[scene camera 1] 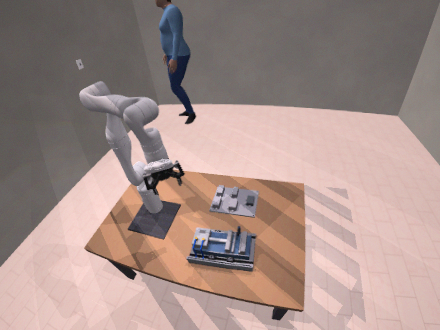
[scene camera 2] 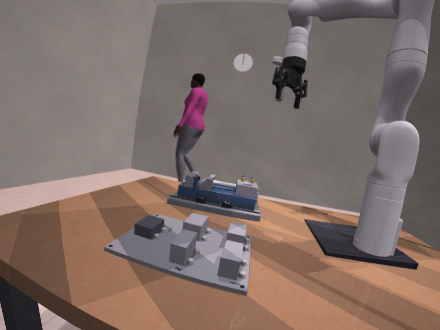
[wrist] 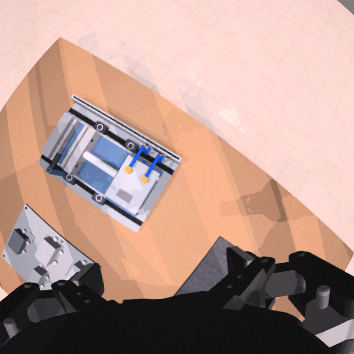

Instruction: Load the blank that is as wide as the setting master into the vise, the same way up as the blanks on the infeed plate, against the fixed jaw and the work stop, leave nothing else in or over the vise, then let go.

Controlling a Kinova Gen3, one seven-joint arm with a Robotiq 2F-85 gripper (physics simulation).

One and the same spot on a grey infeed plate: (wrist: 24,262) is (scene camera 2: 155,247).
